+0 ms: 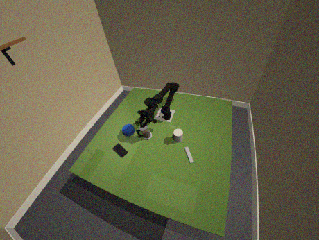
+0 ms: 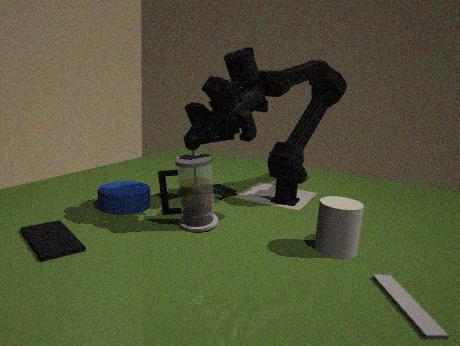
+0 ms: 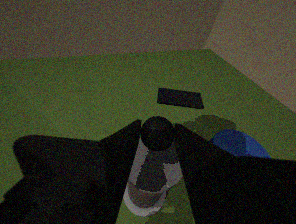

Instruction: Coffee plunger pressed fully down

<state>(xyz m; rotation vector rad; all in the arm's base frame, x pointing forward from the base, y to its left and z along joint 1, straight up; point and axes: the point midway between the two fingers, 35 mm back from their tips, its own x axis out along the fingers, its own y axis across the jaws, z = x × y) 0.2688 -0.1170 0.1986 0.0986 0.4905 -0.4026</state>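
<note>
The glass coffee press lies 90 mm below my gripper tip, 10 mm to the right of it and 10 mm behind it. From my gripper tip the other things lie so: grey strip (420 mm to the left, 180 mm below, 80 mm ahead); blue round tin (200 mm to the right, 160 mm below, 40 mm behind).
</note>
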